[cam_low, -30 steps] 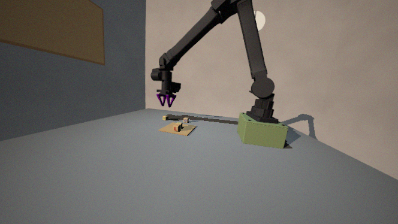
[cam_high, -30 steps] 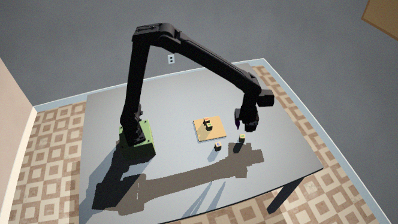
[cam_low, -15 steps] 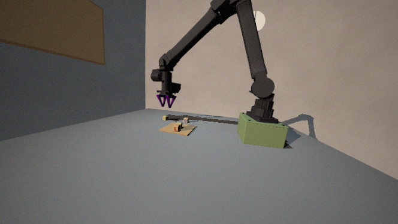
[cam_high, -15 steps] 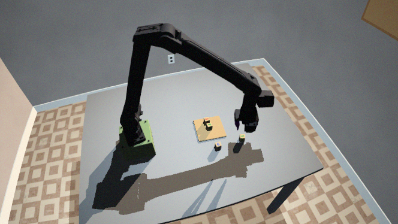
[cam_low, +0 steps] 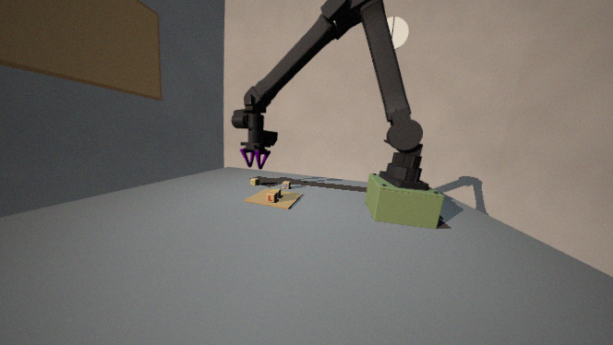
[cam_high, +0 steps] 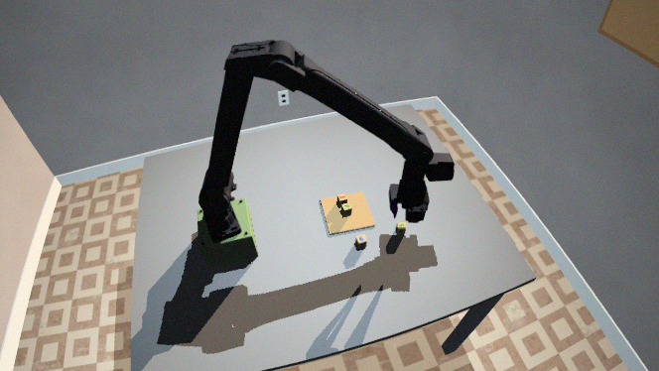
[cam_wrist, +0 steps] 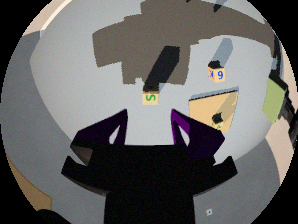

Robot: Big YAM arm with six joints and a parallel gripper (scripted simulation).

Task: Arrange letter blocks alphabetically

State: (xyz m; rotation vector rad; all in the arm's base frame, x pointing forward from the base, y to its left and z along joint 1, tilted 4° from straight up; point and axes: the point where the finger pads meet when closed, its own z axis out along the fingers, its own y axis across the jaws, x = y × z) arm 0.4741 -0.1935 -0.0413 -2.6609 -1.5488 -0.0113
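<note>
My gripper is now 14 cm to the right of the block, 11 cm past it and 6 cm above it. Round my hand: tan mat 14 cm to the left, 11 cm behind, 7 cm below.
</note>
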